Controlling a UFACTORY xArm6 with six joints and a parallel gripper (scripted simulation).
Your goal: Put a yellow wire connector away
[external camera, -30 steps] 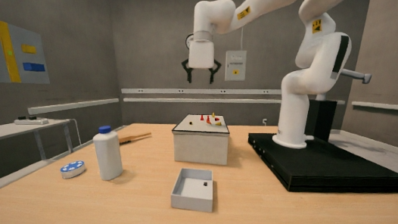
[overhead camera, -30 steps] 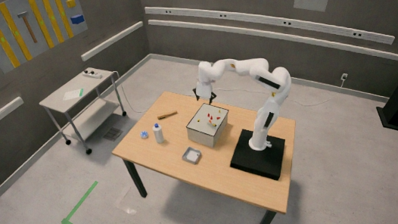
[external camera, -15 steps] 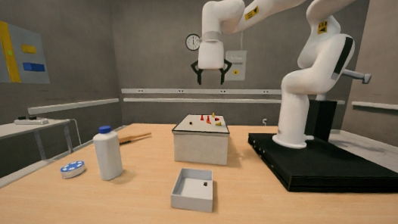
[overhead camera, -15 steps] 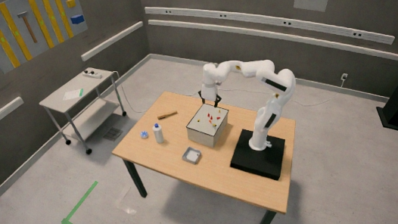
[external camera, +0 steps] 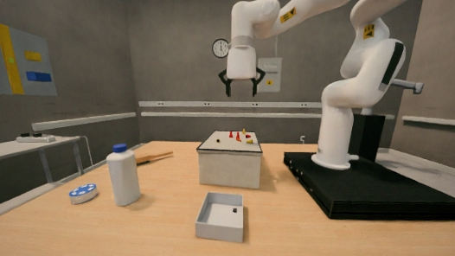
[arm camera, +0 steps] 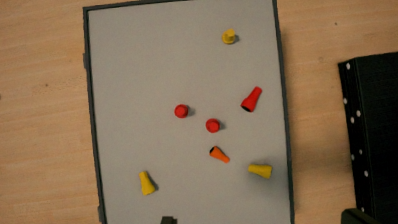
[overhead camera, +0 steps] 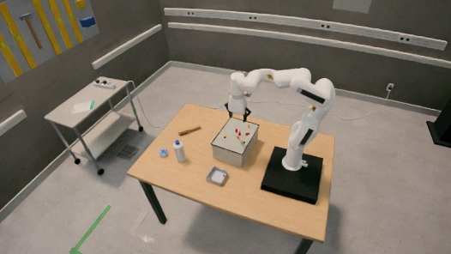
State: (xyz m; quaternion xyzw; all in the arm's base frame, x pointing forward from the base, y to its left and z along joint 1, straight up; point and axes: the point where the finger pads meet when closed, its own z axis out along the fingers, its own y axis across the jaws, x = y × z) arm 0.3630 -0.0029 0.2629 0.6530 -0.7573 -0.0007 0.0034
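My hand is 3 cm past the yellow wire connector, 14 cm to the left of it and 18 cm above it. From my hand the other things lie so: tool case (3 cm ahead, 5 cm to the right, 22 cm below); white bottle (34 cm ahead, 17 cm to the left, 24 cm below).
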